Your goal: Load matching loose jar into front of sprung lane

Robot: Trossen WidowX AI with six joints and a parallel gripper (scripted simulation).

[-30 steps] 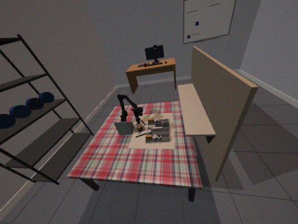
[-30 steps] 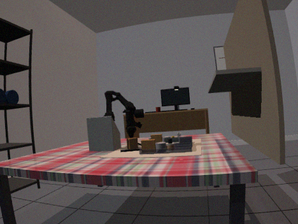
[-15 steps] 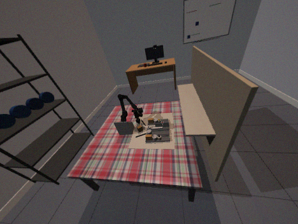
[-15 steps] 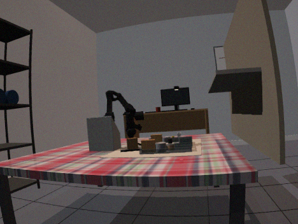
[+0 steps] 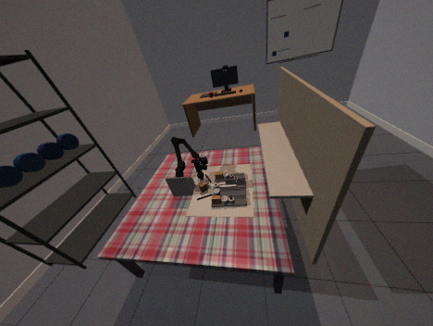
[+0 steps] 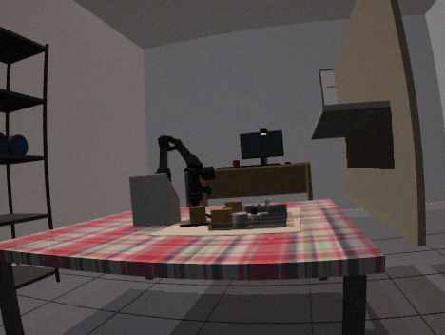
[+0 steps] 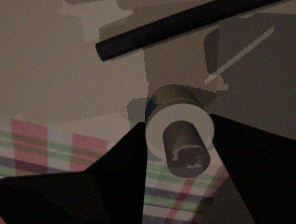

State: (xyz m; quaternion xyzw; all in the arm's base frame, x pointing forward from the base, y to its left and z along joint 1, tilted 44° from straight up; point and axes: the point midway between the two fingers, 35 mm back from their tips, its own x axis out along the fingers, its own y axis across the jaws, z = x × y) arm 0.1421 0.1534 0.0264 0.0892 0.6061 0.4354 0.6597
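Right now the grey lane rack is 330 mm ahead of my gripper tip, 70 mm to the right of it and 10 mm below it. From my gripper tip the other things lie so: wooden shelf wall: 800 mm ahead, 30 mm to the right, 370 mm above.
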